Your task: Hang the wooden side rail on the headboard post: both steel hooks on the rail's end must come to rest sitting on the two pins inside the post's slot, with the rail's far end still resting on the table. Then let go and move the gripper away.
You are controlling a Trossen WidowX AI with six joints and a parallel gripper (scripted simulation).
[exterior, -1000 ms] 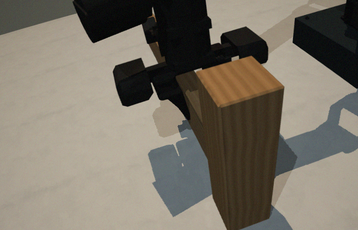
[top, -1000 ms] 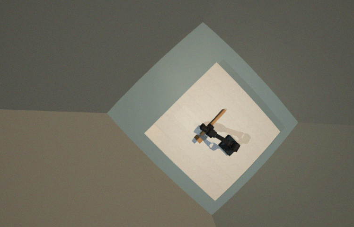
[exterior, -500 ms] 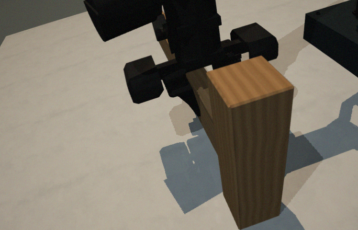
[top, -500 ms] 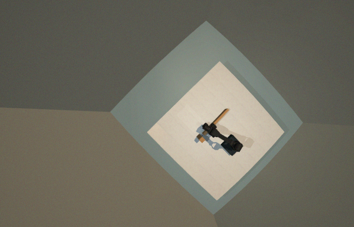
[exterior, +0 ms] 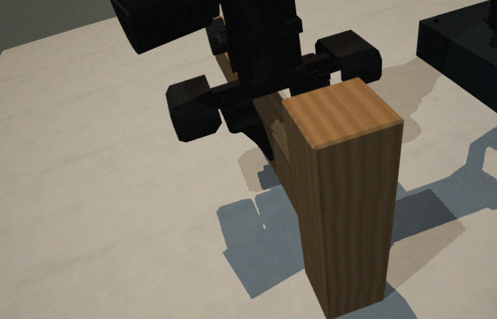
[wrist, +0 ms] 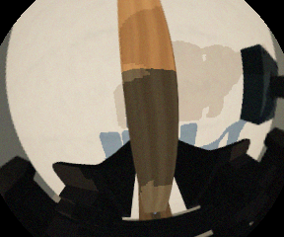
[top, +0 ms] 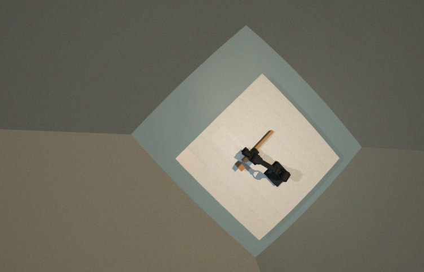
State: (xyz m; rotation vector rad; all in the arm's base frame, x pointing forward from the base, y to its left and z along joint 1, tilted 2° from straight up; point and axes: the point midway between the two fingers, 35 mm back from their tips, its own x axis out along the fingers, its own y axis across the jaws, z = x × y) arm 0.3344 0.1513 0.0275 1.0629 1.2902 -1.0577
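My gripper tip is 13 cm to the right of the wooden headboard post, 4 cm below it and 3 cm past it.
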